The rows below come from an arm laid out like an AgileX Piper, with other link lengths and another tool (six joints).
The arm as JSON. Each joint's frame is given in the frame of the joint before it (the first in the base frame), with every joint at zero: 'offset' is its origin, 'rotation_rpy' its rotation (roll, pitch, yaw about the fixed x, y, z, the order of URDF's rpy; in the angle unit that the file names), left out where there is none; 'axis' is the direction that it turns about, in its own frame. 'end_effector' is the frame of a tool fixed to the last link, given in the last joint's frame.
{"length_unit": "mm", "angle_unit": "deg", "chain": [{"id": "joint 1", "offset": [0.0, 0.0, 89.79], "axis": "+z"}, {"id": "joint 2", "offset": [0.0, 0.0, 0.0], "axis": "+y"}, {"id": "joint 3", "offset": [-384.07, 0.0, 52.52], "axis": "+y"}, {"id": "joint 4", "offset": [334.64, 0.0, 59.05], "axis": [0.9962, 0.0, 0.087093]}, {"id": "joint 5", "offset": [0.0, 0.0, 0.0], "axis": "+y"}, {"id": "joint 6", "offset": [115.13, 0.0, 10.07], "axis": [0.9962, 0.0, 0.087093]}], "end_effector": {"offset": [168.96, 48.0, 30.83], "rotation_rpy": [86.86, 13.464, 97.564]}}
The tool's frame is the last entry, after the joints.
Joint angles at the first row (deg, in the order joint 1, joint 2, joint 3, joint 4, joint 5, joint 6):
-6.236, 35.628, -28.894, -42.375, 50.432, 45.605
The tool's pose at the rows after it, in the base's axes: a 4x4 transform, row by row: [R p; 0 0 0 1], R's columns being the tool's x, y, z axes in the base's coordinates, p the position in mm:
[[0.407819, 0.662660, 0.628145, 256.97], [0.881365, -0.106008, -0.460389, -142.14], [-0.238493, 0.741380, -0.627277, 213.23], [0, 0, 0, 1]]
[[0.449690, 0.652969, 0.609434, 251.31], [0.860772, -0.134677, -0.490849, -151.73], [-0.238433, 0.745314, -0.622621, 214.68], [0, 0, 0, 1]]
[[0.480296, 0.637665, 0.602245, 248.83], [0.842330, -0.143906, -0.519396, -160.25], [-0.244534, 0.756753, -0.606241, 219.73], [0, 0, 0, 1]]
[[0.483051, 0.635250, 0.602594, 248.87], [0.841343, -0.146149, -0.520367, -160.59], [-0.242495, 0.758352, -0.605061, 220.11], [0, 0, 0, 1]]
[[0.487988, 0.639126, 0.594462, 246.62], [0.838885, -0.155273, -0.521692, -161.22], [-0.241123, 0.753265, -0.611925, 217.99], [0, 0, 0, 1]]
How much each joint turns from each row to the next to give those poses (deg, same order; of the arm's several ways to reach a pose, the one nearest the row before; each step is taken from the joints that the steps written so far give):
-0.001, 0.000, 0.000, -0.264, -0.129, -0.001
0.001, 0.001, 0.001, -1.780, 1.600, 2.779
0.002, -0.002, -0.001, -2.222, 0.678, 2.466
0.001, 0.001, 0.001, -0.087, 0.000, 0.259
-0.005, 0.000, -0.001, 0.287, 0.600, -0.004

